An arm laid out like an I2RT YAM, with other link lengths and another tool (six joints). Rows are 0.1 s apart.
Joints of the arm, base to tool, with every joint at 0 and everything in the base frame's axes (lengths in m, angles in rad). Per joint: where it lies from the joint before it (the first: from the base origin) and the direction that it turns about. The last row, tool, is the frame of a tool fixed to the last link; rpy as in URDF.
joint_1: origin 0.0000 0.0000 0.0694 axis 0 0 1
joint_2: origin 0.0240 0.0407 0.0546 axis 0 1 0
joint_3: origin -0.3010 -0.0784 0.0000 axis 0 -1 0
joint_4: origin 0.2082 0.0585 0.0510 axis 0 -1 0
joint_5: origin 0.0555 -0.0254 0.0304 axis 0 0 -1
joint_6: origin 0.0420 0.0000 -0.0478 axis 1 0 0
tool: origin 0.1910 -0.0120 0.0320 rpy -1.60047 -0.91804 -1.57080
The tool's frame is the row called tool.
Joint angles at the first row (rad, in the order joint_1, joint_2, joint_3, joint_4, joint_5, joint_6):
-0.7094, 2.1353, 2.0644, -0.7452, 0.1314, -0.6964
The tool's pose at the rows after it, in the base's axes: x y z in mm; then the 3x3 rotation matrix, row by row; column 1 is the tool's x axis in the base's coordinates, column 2 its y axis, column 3 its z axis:
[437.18, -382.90, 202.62], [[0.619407, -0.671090, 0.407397], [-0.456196, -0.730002, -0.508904], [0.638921, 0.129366, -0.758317]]
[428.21, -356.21, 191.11], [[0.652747, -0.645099, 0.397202], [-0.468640, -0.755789, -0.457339], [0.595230, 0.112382, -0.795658]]
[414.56, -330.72, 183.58], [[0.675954, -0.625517, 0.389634], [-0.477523, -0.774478, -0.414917], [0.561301, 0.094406, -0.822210]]
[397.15, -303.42, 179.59], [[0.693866, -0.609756, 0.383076], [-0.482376, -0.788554, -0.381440], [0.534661, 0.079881, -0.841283]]
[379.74, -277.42, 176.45], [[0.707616, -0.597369, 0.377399], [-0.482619, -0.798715, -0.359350], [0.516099, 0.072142, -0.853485]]
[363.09, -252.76, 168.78], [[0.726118, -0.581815, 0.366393], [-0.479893, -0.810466, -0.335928], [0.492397, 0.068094, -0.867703]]
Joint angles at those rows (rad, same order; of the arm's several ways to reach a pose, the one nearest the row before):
-0.6887, 2.0831, 1.9720, -0.7616, 0.1047, -0.6945
-0.6716, 2.0354, 1.8904, -0.7845, 0.0814, -0.6922
-0.6594, 1.9709, 1.7889, -0.7902, 0.0597, -0.6895
-0.6437, 1.8885, 1.6734, -0.7898, 0.0456, -0.6834
-0.6228, 1.8046, 1.5596, -0.7826, 0.0422, -0.6735
-0.5995, 1.7332, 1.4532, -0.7754, 0.0410, -0.6663

